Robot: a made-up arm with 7 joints. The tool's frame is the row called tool.
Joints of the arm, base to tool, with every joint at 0 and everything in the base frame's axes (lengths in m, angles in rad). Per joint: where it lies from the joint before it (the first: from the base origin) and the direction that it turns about. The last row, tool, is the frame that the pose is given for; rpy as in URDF.
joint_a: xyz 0 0 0.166 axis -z
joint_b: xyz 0 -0.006 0.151 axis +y
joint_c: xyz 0 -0.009 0.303 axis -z
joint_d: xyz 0 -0.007 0.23 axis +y
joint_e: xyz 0 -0.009 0.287 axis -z
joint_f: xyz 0 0 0.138 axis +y
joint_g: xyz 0 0 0.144 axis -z
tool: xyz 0 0 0 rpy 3.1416 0 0
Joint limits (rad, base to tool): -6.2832..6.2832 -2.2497..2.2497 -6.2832..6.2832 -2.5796..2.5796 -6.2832..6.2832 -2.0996..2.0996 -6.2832..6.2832
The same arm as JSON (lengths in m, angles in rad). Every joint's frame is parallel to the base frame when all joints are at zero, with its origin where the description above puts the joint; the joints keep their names.
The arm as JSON. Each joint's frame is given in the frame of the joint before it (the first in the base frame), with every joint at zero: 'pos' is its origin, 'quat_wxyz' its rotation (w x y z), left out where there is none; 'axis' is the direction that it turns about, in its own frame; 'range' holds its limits. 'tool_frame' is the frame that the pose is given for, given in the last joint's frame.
{
  "length_unit": "m",
  "angle_unit": "rad",
  "joints": [
    {
      "joint": "joint_a",
      "pos": [
        0.0,
        0.0,
        0.166
      ],
      "axis": [
        0.0,
        0.0,
        -1.0
      ],
      "range": [
        -6.2832,
        6.2832
      ]
    },
    {
      "joint": "joint_b",
      "pos": [
        0.0,
        -0.006,
        0.151
      ],
      "axis": [
        0.0,
        1.0,
        0.0
      ],
      "range": [
        -2.2497,
        2.2497
      ]
    },
    {
      "joint": "joint_c",
      "pos": [
        0.0,
        -0.009,
        0.303
      ],
      "axis": [
        0.0,
        0.0,
        -1.0
      ],
      "range": [
        -6.2832,
        6.2832
      ]
    },
    {
      "joint": "joint_d",
      "pos": [
        0.0,
        -0.007,
        0.23
      ],
      "axis": [
        0.0,
        1.0,
        0.0
      ],
      "range": [
        -2.5796,
        2.5796
      ]
    },
    {
      "joint": "joint_e",
      "pos": [
        0.0,
        -0.009,
        0.287
      ],
      "axis": [
        0.0,
        0.0,
        -1.0
      ],
      "range": [
        -6.2832,
        6.2832
      ]
    },
    {
      "joint": "joint_f",
      "pos": [
        0.0,
        0.0,
        0.138
      ],
      "axis": [
        0.0,
        1.0,
        0.0
      ],
      "range": [
        -2.0996,
        2.0996
      ]
    },
    {
      "joint": "joint_g",
      "pos": [
        0.0,
        0.0,
        0.144
      ],
      "axis": [
        0.0,
        0.0,
        -1.0
      ],
      "range": [
        -6.2832,
        6.2832
      ]
    }
  ],
  "tool_frame": {
    "pos": [
      0.0,
      0.0,
      0.0
    ],
    "quat_wxyz": [
      0.000004,
      -1.0,
      0.0,
      0.0
    ]
  }
}

